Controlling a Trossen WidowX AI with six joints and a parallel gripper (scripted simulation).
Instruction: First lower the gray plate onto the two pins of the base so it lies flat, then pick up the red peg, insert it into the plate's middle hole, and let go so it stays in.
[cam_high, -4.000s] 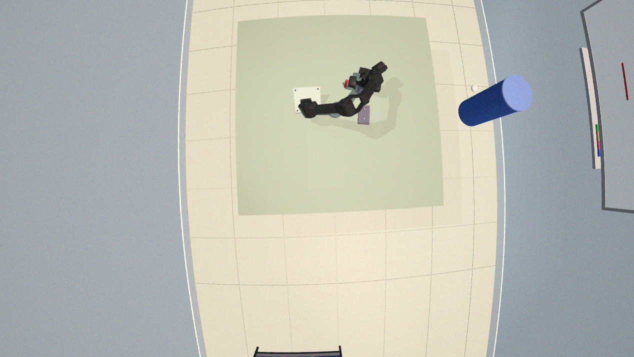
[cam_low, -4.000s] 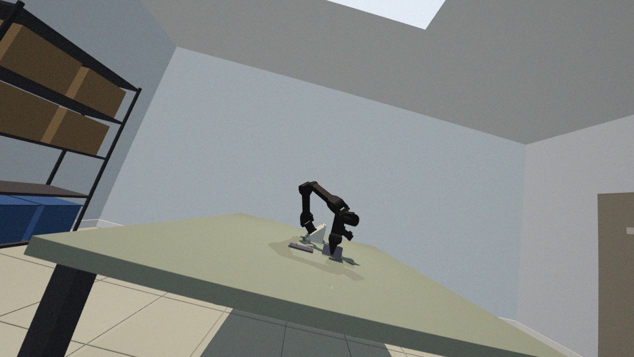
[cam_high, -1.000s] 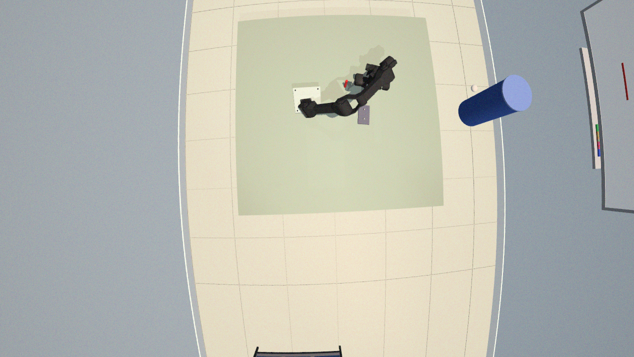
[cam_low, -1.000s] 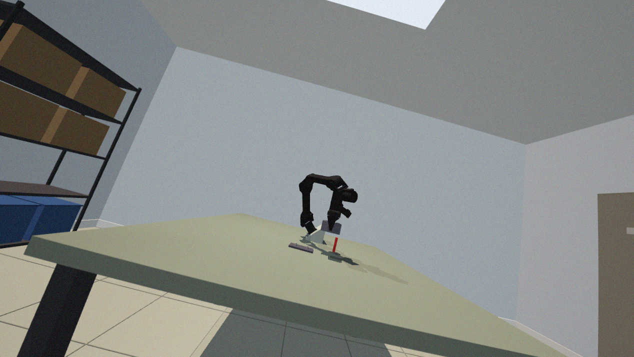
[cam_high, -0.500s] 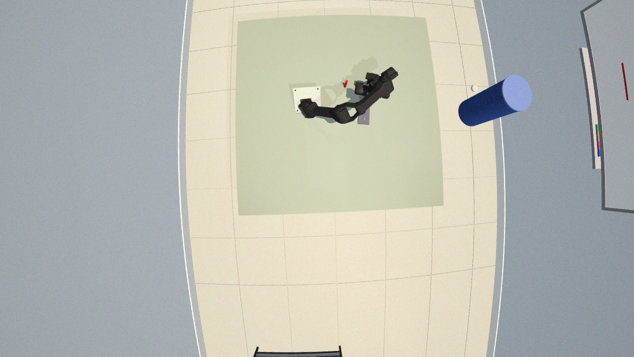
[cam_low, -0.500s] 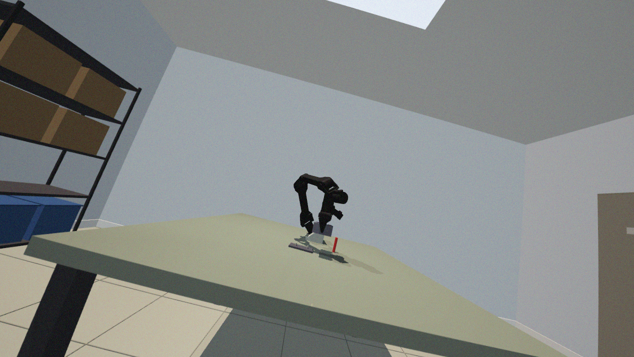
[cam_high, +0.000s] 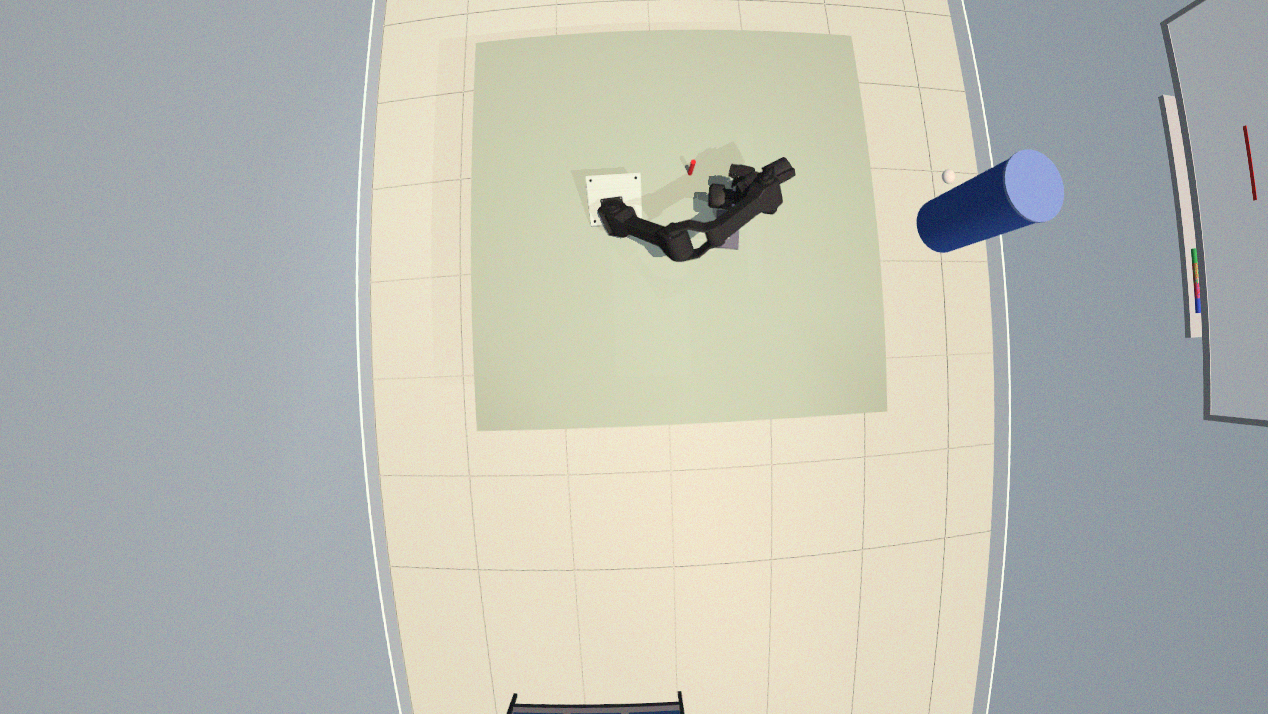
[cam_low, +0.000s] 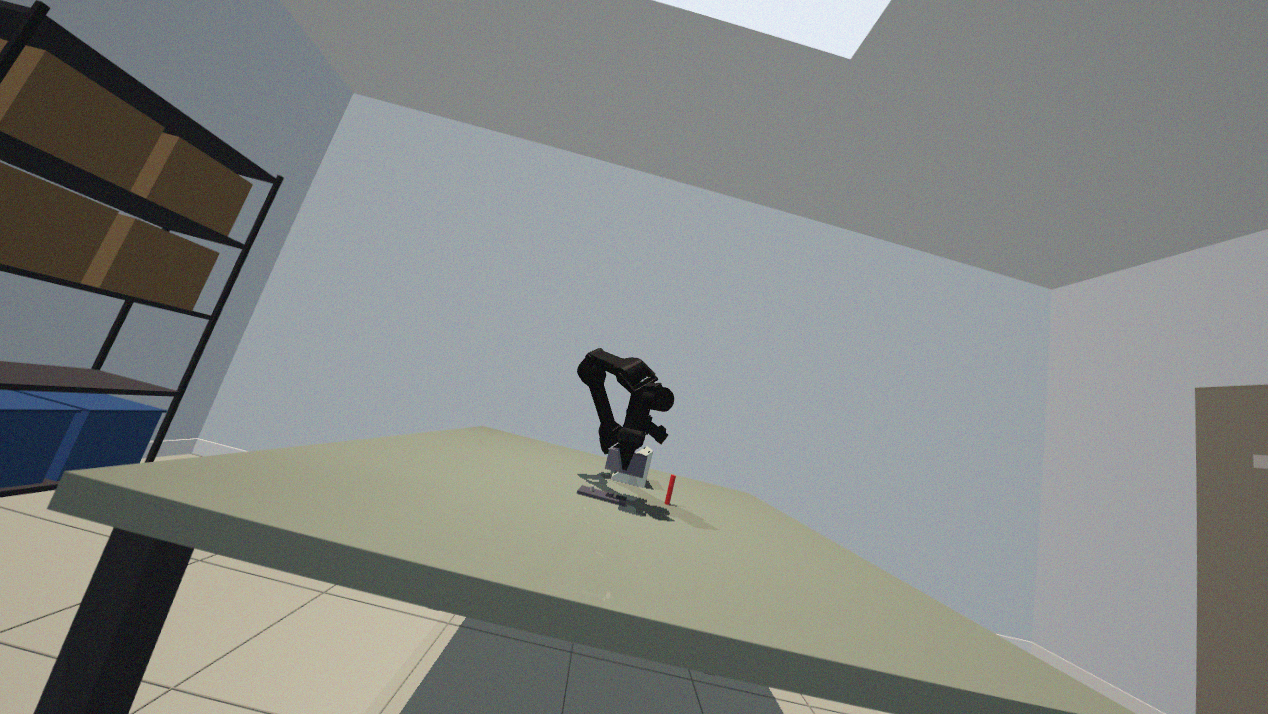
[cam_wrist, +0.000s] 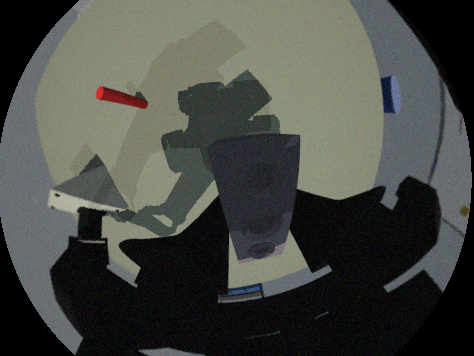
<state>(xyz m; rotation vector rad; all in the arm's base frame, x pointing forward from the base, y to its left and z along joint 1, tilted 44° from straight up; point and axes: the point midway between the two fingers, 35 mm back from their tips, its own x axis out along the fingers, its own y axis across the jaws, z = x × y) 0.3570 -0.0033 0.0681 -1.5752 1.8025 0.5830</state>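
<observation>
My gripper tip is 10 cm past the red peg, 16 cm to the right of it and 4 cm above it.
</observation>
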